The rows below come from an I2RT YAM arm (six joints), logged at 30 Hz.
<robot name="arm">
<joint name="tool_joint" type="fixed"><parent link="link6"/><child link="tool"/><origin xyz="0 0 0" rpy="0 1.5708 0"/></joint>
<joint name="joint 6" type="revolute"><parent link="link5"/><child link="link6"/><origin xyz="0.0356 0 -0.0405" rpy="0 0 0"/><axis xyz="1 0 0"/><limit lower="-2.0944" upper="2.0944"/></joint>
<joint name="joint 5" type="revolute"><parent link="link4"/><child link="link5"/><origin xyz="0.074 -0.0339 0.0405" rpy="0 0 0"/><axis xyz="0 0 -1"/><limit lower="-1.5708" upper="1.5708"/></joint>
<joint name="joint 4" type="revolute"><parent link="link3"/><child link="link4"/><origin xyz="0.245 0.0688 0.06" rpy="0 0 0"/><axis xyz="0 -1 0"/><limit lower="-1.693" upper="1.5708"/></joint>
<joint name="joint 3" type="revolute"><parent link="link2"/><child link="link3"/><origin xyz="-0.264 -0.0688 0" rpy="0 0 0"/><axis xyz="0 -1 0"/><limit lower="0" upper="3.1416"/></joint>
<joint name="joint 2" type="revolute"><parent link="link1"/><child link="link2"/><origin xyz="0.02 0.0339 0.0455" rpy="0 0 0"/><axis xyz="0 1 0"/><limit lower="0" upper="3.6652"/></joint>
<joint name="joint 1" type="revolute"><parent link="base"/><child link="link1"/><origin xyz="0 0 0.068" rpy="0 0 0"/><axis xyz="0 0 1"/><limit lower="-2.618" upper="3.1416"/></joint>
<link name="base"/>
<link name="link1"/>
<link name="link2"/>
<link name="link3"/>
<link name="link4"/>
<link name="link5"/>
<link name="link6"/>
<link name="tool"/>
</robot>
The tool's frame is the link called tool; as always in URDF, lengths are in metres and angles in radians.
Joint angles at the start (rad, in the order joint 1, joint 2, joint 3, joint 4, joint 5, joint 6):
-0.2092, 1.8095, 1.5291, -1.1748, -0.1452, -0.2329
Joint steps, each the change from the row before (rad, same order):
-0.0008, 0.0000, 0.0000, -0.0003, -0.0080, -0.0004
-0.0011, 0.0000, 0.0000, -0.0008, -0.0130, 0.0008
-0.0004, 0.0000, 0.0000, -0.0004, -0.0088, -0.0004
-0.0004, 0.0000, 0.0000, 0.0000, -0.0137, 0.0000
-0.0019, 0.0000, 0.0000, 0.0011, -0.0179, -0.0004
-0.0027, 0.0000, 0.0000, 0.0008, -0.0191, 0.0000
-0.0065, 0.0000, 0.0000, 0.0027, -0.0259, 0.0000
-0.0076, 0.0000, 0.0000, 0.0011, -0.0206, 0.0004
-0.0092, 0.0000, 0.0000, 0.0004, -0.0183, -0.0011
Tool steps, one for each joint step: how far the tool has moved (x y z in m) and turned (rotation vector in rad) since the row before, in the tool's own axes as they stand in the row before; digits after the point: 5 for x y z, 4 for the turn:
0.00003, 0.00002, -0.00004, -0.0077, -0.0017, 0.0004
0.00006, 0.00010, -0.00006, -0.0127, -0.0024, 0.0020
0.00000, 0.00018, -0.00002, -0.0086, -0.0017, 0.0001
-0.00008, 0.00034, -0.00003, -0.0133, -0.0032, 0.0004
-0.00013, -0.00004, -0.00013, -0.0169, -0.0055, 0.0012
-0.00005, -0.00026, -0.00020, -0.0180, -0.0057, 0.0024
-0.00004, -0.00132, -0.00051, -0.0235, -0.0098, 0.0056
0.00025, -0.00182, -0.00066, -0.0185, -0.0075, 0.0074
0.00044, -0.00239, -0.00086, -0.0161, -0.0068, 0.0076

